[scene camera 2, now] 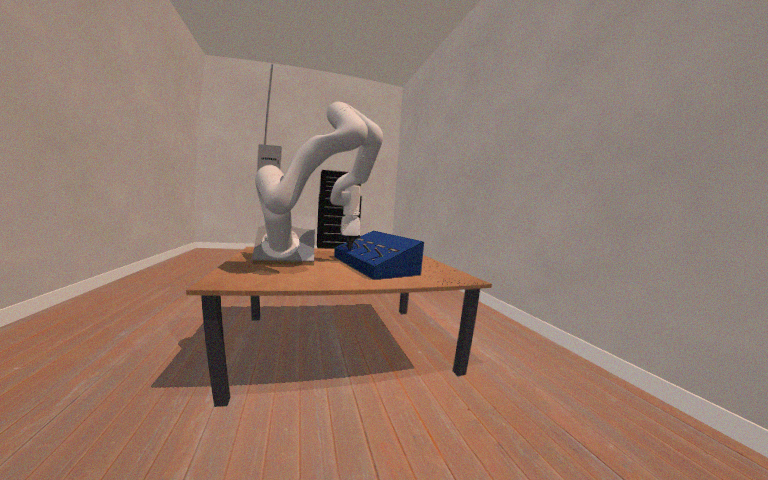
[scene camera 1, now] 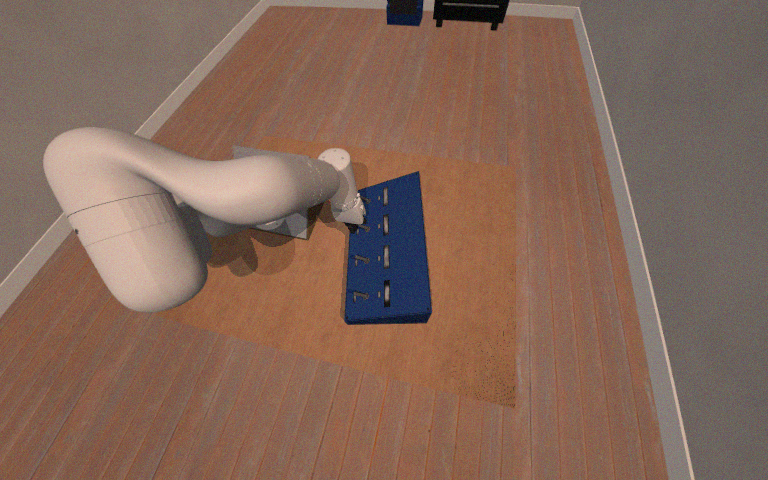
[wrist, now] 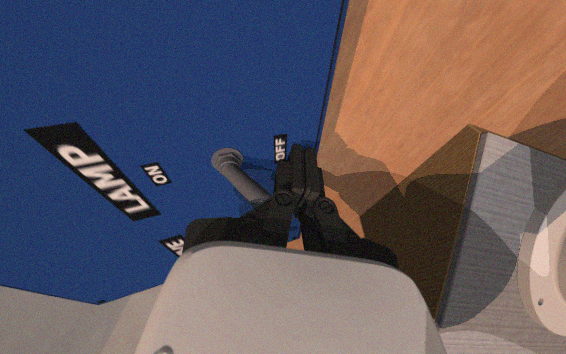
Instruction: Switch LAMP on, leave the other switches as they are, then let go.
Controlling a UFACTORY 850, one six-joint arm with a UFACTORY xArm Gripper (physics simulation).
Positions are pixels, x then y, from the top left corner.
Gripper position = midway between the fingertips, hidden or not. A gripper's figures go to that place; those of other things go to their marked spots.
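Scene:
My gripper (wrist: 297, 160), 13 cm from the lens. Lamp lever (wrist: 255, 194), 10 cm from the lens.

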